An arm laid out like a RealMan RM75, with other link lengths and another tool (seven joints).
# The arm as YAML. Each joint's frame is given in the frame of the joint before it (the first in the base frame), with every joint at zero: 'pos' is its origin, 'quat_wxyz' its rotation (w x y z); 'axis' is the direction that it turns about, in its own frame. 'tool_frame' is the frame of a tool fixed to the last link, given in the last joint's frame.
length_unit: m
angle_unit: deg
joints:
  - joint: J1
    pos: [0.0, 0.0, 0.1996]
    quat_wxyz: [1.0, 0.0, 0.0, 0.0]
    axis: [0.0, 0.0, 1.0]
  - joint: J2
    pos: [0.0, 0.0, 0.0]
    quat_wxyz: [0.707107, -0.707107, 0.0, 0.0]
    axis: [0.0, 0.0, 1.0]
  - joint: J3
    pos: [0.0, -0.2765, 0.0]
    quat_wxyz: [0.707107, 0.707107, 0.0, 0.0]
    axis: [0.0, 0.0, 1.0]
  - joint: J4
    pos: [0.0, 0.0, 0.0]
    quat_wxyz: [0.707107, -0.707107, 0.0, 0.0]
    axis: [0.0, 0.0, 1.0]
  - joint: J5
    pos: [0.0, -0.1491, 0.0]
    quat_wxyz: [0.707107, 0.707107, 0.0, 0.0]
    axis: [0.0, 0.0, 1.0]
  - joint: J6
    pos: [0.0, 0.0, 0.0]
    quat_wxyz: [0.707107, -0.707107, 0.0, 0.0]
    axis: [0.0, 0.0, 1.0]
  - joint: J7
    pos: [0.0, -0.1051, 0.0]
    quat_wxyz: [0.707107, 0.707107, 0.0, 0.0]
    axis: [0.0, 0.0, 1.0]
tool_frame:
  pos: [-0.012, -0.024, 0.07]
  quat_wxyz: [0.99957, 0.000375, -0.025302, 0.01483]
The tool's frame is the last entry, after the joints.
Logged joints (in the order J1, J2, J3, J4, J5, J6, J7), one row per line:
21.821 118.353 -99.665 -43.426 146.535 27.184 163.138
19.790 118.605 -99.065 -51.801 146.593 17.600 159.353
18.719 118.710 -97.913 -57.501 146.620 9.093 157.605
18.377 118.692 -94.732 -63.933 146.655 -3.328 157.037
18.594 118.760 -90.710 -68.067 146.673 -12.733 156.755
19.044 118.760 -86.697 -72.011 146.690 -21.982 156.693
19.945 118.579 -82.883 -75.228 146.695 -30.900 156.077
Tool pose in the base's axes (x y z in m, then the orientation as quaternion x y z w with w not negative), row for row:
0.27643 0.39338 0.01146 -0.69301 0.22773 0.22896 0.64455
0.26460 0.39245 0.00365 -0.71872 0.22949 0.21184 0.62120
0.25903 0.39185 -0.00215 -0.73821 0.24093 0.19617 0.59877
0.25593 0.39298 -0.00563 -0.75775 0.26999 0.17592 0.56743
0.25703 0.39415 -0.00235 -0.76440 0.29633 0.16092 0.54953
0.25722 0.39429 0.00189 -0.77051 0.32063 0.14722 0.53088
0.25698 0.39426 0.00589 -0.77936 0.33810 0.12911 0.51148
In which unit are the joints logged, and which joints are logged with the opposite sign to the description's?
The joints are logged in degrees. Opposite sign: J5.
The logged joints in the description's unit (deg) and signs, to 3 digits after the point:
21.821 118.353 -99.665 -43.426 -146.535 27.184 163.138
19.790 118.605 -99.065 -51.801 -146.593 17.600 159.353
18.719 118.710 -97.913 -57.501 -146.620 9.093 157.605
18.377 118.692 -94.732 -63.933 -146.655 -3.328 157.037
18.594 118.760 -90.710 -68.067 -146.673 -12.733 156.755
19.044 118.760 -86.697 -72.011 -146.690 -21.982 156.693
19.945 118.579 -82.883 -75.228 -146.695 -30.900 156.077

